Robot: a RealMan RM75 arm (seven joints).
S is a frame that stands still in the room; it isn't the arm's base.
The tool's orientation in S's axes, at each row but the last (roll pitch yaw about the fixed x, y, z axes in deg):
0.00 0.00 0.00
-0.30 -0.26 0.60
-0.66 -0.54 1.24
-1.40 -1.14 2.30
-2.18 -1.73 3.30
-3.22 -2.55 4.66
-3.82 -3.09 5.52
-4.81 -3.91 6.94
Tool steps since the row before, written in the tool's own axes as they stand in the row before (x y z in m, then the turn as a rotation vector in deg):
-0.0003 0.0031 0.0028 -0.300 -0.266 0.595
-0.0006 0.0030 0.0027 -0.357 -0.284 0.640
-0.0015 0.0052 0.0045 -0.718 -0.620 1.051
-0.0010 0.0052 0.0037 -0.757 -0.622 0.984
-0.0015 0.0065 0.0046 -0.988 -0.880 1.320
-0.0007 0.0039 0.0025 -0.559 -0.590 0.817
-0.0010 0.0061 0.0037 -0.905 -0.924 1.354
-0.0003 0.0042 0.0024 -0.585 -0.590 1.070
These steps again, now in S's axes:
-0.0003 0.0031 0.0028 -0.300 -0.266 0.595
-0.0006 0.0030 0.0027 -0.357 -0.284 0.640
-0.0017 0.0052 0.0044 -0.715 -0.623 1.051
-0.0013 0.0052 0.0036 -0.752 -0.628 0.984
-0.0020 0.0066 0.0043 -0.979 -0.887 1.322
-0.0011 0.0040 0.0022 -0.550 -0.590 0.823
-0.0018 0.0062 0.0032 -0.895 -0.922 1.362
-0.0010 0.0043 0.0020 -0.595 -0.574 1.073

